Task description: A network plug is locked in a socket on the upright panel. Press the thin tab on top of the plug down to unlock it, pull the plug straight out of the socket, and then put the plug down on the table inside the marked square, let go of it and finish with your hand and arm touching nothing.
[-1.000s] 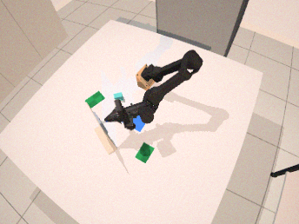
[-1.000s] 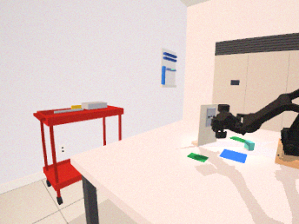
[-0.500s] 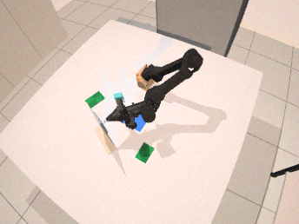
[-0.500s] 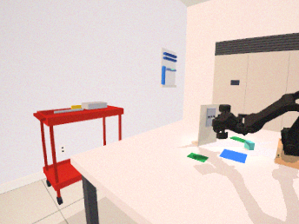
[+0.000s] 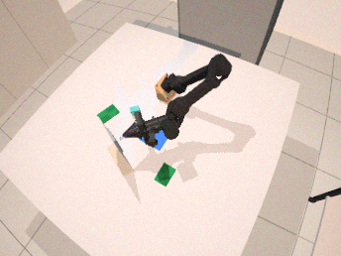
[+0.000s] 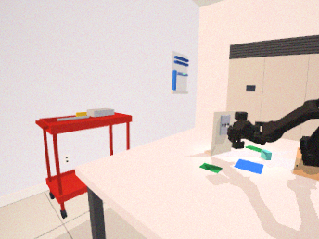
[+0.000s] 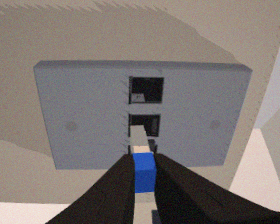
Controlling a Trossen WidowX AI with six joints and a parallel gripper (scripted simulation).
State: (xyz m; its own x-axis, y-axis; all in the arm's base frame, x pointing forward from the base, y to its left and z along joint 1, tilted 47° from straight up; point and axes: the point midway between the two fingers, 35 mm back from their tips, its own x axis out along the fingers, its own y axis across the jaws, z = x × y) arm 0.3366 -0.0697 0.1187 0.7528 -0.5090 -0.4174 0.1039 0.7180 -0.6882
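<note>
Now: the blue marked square 17 cm below my gripper tip, 13 cm behind it and 6 cm to the left of it. Also, from my gripper tip: network plug: right at my gripper tip; then grey upright panel: 6 cm below, 4 cm ahead, 2 cm to the right.
</note>
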